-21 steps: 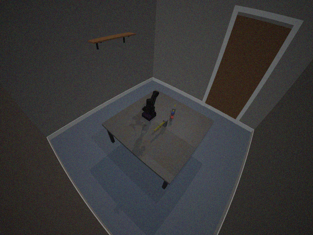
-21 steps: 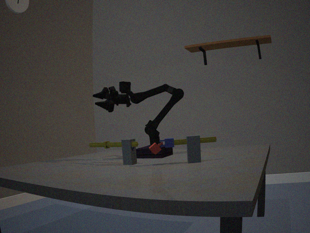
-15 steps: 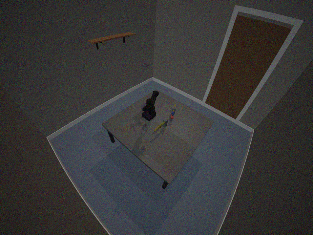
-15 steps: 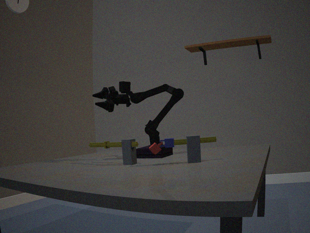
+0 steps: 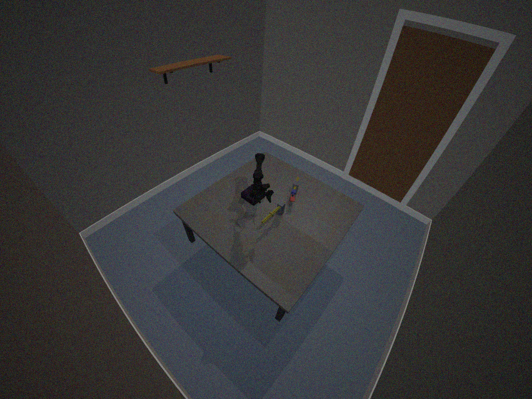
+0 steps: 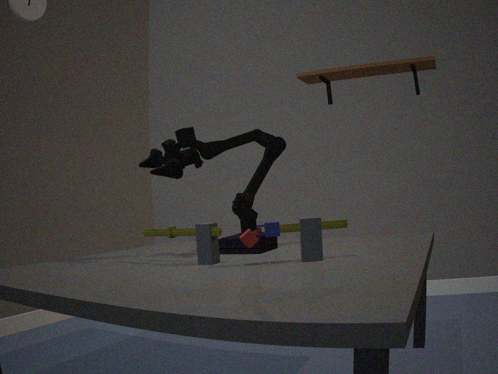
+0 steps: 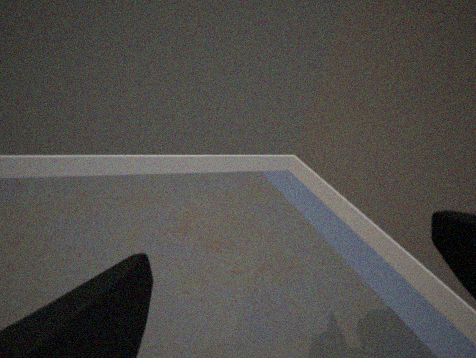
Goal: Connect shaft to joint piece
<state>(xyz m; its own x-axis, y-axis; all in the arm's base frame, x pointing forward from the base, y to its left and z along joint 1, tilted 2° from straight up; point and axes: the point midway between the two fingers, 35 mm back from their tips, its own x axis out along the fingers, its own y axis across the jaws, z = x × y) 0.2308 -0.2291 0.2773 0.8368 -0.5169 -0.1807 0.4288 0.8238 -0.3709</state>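
Right now the red joint piece is 3 cm ahead of my gripper tip, 38 cm to the left of it and 23 cm below it.
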